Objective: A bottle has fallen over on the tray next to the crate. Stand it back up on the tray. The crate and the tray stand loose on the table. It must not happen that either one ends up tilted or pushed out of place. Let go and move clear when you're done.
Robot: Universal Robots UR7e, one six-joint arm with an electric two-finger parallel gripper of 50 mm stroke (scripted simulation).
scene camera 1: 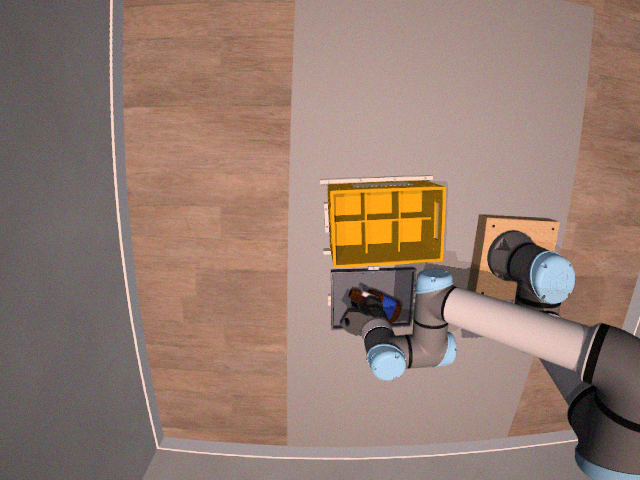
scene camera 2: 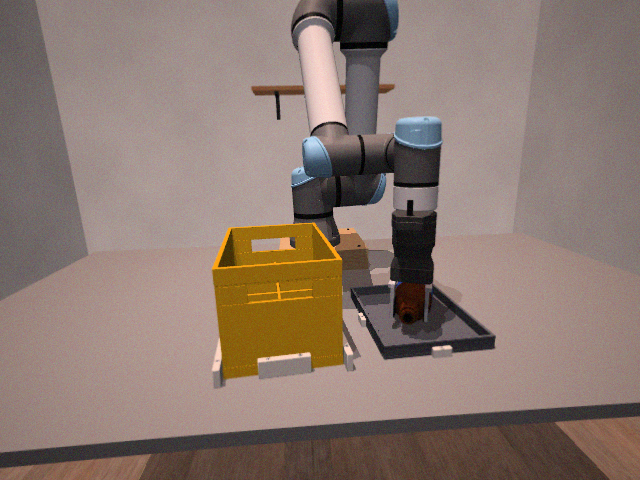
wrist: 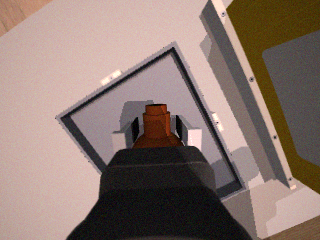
Labels:
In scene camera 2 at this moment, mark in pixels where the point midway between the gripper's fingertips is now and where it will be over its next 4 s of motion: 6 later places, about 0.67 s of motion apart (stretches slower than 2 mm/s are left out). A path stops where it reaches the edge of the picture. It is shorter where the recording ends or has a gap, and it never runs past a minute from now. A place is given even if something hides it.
My gripper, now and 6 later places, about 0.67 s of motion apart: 408, 316; 408, 315; 408, 309; 409, 296; 410, 280; 410, 263; 411, 247

